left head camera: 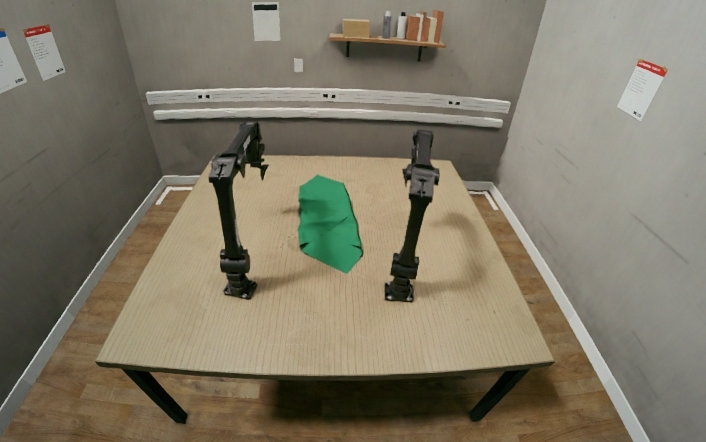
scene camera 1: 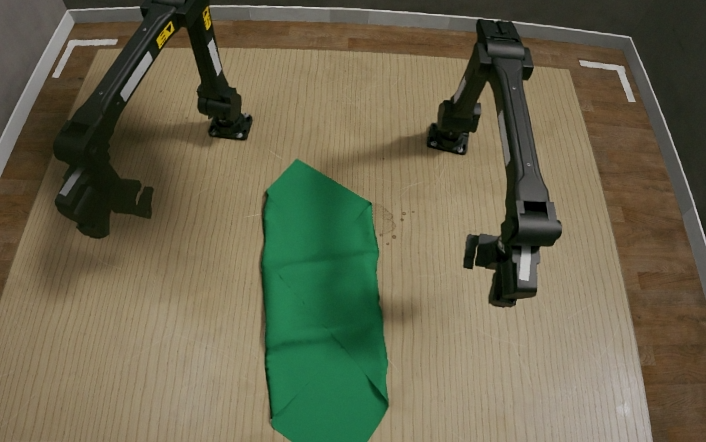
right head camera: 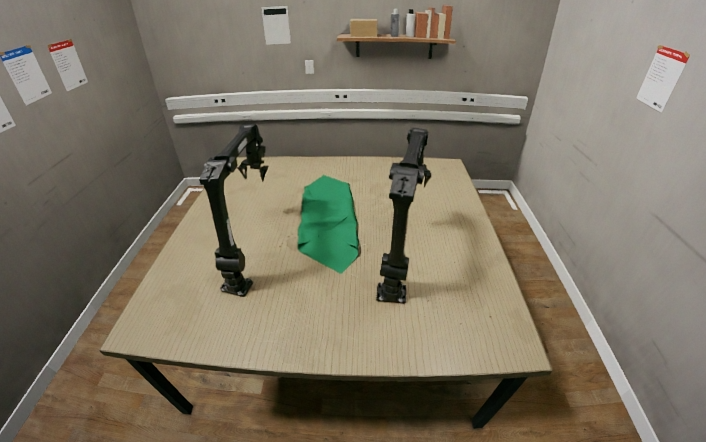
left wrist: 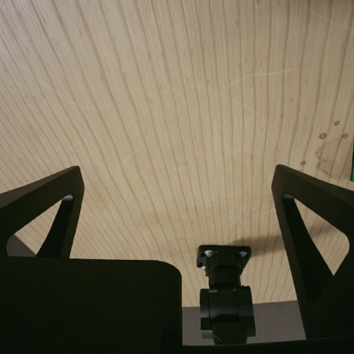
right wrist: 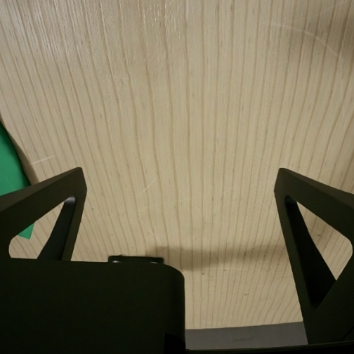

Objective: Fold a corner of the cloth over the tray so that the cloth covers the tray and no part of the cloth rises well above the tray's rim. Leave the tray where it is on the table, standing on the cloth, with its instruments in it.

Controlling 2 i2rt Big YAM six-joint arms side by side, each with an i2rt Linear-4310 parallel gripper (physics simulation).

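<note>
The green cloth (left head camera: 328,223) (right head camera: 328,223) (scene camera 1: 323,301) lies in a long folded shape on the table, with low creases across its middle and small folds near its ends. Its edge also shows in the left wrist view (left wrist: 352,165) and right wrist view (right wrist: 10,172). The tray and instruments do not show; cloth hides whatever lies beneath. My left gripper (left head camera: 253,174) (right head camera: 253,175) (scene camera 1: 485,274) (left wrist: 177,175) is open and empty, raised above the table beside the cloth. My right gripper (scene camera 1: 120,216) (right wrist: 180,178) is open and empty, raised on the cloth's other side.
The wooden table (left head camera: 323,322) (right head camera: 323,322) (scene camera 1: 182,312) carries both arm bases (left head camera: 239,288) (left head camera: 399,292), near the cloth's pointed near end in the head views. A wall shelf (left head camera: 388,41) (right head camera: 395,39) holds a box, bottles and books behind the table.
</note>
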